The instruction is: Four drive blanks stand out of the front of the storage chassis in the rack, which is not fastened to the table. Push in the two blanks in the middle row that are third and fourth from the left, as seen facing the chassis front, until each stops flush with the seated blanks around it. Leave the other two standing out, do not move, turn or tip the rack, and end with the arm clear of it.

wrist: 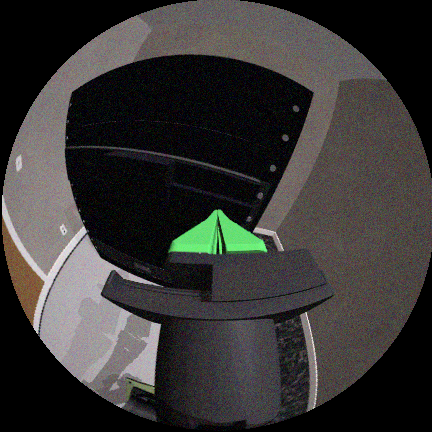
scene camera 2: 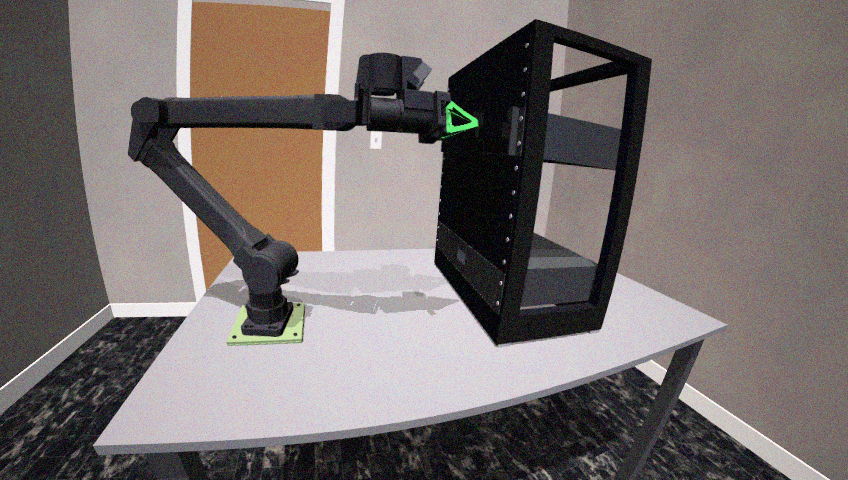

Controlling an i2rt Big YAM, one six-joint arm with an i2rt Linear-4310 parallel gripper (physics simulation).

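Where they show: gripper, fingertip midpoint: [wrist: 217,214] [scene camera 2: 477,123]; arm's base, link origin: [scene camera 2: 269,320].
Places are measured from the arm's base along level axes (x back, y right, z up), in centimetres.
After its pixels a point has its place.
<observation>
The black rack [scene camera 2: 514,237] @(x -47.9, y 8.8, z 22.5 cm) [wrist: 175,90] @(x -46.3, y -8.1, z 54.9 cm) stands upright on the table. The storage chassis sits at its upper half; its grey side [scene camera 2: 583,142] @(x -62.9, y 4.6, z 41.6 cm) shows through the rack's open side in the scene view. In the wrist view the chassis front is very dark, with a pale top edge and faint bluish outlines. The separate drive blanks cannot be made out, nor how far each stands out. My gripper [scene camera 2: 477,123] @(x -40.9, y 1.9, z 42.5 cm) [wrist: 217,214] @(x -40.9, y 1.9, z 42.5 cm) is shut and empty, its green fingertips together, pointing at the chassis front. Whether the tips touch a blank cannot be told.
A grey unit [scene camera 2: 559,282] @(x -63.1, y 4.0, z 11.3 cm) sits low in the rack. The grey table [scene camera 2: 357,380] @(x -20.1, y 17.1, z -1.2 cm) carries the rack and the arm's light green base plate [scene camera 2: 238,337] @(x 4.4, y 6.9, z -0.2 cm). A brown door [scene camera 2: 261,196] is in the wall behind the arm. Shadows of the arm fall between base and rack.
</observation>
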